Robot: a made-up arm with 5 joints. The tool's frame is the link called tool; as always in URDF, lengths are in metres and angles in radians. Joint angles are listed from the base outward. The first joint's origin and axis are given. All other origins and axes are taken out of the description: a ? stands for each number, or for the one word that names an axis. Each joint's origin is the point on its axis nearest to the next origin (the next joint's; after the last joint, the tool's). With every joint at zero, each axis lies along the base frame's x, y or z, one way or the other. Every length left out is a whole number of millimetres.
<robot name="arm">
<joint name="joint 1" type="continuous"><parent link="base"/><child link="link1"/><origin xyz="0 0 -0.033" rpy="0 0 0"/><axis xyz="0 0 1"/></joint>
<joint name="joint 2" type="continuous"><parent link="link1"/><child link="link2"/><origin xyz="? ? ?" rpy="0 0 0"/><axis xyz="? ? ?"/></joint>
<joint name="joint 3" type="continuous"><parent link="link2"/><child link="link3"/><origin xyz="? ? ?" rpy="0 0 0"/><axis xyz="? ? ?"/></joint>
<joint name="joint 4" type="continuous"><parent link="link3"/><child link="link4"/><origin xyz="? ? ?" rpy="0 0 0"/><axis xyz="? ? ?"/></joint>
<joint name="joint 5" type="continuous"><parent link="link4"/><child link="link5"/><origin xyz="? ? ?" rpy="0 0 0"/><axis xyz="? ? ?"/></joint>
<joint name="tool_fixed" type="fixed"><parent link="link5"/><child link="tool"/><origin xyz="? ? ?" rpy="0 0 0"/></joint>
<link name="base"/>
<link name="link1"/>
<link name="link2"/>
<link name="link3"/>
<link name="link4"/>
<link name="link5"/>
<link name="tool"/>
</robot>
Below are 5 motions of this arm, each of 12 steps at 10 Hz.
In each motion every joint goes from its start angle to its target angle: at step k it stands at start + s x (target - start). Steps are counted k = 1, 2, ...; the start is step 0. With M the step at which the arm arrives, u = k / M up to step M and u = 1 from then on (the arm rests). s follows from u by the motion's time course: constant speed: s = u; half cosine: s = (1 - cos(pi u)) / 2; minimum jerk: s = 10 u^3 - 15 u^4 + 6 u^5.
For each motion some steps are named. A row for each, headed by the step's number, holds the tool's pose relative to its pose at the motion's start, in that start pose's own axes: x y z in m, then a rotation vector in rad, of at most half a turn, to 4 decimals.
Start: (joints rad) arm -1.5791 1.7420 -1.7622 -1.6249 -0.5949
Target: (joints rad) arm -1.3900 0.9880 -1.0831 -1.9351 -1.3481
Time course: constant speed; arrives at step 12
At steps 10, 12:
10: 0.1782 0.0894 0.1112 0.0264 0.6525 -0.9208
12: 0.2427 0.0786 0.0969 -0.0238 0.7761 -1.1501

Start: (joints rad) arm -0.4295 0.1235 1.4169 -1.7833 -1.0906
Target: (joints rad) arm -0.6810 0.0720 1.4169 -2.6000 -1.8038
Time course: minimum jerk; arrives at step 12
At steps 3, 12:
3: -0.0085 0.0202 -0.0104 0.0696 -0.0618 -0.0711
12: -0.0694 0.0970 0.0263 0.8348 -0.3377 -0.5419

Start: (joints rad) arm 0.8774 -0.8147 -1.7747 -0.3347 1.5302
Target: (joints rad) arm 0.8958 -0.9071 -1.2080 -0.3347 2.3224
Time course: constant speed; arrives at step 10
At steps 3, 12:
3: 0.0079 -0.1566 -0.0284 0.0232 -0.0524 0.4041
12: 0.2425 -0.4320 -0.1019 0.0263 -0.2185 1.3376

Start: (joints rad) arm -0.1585 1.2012 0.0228 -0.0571 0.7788
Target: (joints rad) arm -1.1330 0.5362 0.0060 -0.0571 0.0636
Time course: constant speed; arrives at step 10
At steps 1, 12:
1: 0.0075 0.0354 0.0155 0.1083 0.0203 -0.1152
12: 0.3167 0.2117 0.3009 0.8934 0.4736 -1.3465

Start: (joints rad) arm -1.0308 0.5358 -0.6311 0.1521 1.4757
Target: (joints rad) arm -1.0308 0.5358 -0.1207 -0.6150 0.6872
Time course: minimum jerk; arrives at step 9
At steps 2, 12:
2: 0.0052 0.0137 -0.0002 -0.0587 -0.0026 -0.0215
12: 0.0703 0.1078 -0.1740 -0.6003 -0.4544 -0.2419

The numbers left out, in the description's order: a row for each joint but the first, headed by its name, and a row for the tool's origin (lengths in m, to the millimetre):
joint 2: xyz -0.23 -0.068 0, axis -1 0 0
joint 3: xyz 0 -0.207 0.057, axis 0 0 1
joint 4: xyz -0.013 -0.037 0, axis 0 1 0
joint 5: xyz 0.1 0 0.119, axis 0 0 1
tool: xyz -0.36 0.084 0

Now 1 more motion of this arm.
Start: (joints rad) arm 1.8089 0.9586 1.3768 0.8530 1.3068
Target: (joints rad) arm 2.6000 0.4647 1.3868 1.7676 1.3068
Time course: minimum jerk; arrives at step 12
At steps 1, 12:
1: -0.0001 -0.0007 0.0001 0.0006 0.0039 -0.0005
12: -0.0176 -0.1521 0.0921 0.1222 0.7547 -0.2498

